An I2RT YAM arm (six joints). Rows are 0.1 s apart.
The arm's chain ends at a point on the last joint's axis. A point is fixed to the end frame.
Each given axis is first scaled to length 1.
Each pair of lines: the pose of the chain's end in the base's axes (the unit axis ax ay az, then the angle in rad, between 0 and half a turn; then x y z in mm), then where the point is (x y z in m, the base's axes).
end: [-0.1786 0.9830 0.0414 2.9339 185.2 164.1 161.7]
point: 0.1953 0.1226 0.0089
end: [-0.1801 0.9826 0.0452 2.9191 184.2 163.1 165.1]
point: 0.1965 0.1231 0.0121
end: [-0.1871 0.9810 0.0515 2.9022 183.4 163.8 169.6]
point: 0.1986 0.1262 0.0163
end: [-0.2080 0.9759 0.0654 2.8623 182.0 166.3 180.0]
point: 0.2045 0.1341 0.0263
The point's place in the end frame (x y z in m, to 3 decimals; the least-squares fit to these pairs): 0.038 -0.049 0.146
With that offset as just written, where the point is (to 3 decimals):
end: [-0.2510 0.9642 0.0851 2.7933 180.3 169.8 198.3]
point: 0.216 0.146 0.045
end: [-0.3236 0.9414 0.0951 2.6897 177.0 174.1 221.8]
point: 0.232 0.161 0.074
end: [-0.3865 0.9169 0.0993 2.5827 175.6 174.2 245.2]
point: 0.249 0.171 0.105
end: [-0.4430 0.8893 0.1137 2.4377 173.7 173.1 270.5]
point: 0.267 0.186 0.143
